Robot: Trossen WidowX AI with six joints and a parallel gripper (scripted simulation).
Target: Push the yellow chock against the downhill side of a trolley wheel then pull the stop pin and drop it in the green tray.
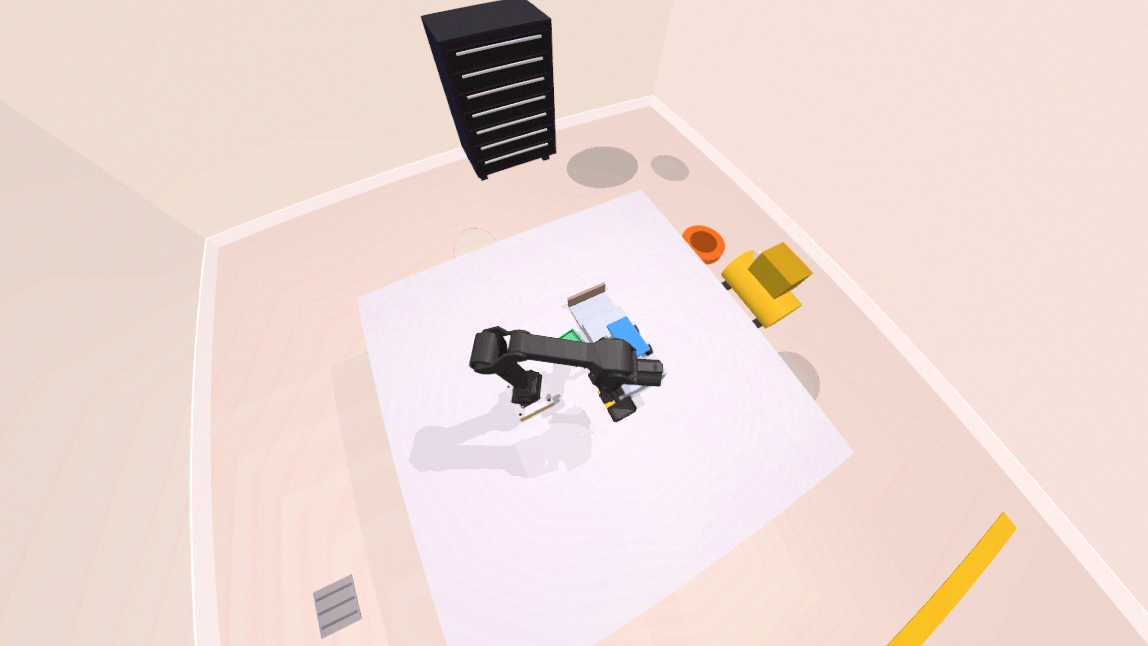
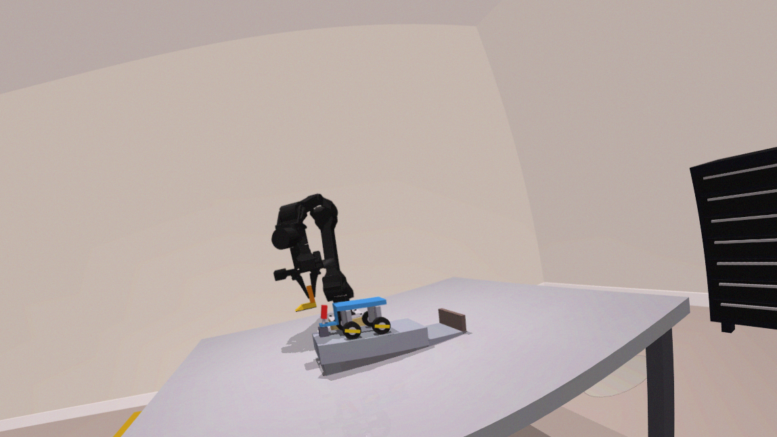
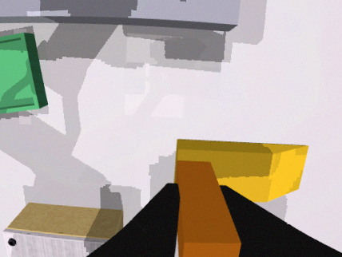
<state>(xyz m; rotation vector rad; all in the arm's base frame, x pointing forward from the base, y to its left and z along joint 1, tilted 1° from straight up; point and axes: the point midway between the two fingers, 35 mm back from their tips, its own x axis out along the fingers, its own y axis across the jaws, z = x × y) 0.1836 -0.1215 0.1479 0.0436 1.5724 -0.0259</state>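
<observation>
The red-headed stop pin is 13 cm ahead of my gripper tip and 5 cm below it. Round my gripper tip: grey ramp (15 cm ahead, 13 cm below, 10 cm to the left); then blue trolley (15 cm ahead, 9 cm to the left, 6 cm below); then yellow chock (2 cm to the right, 1 cm below).
</observation>
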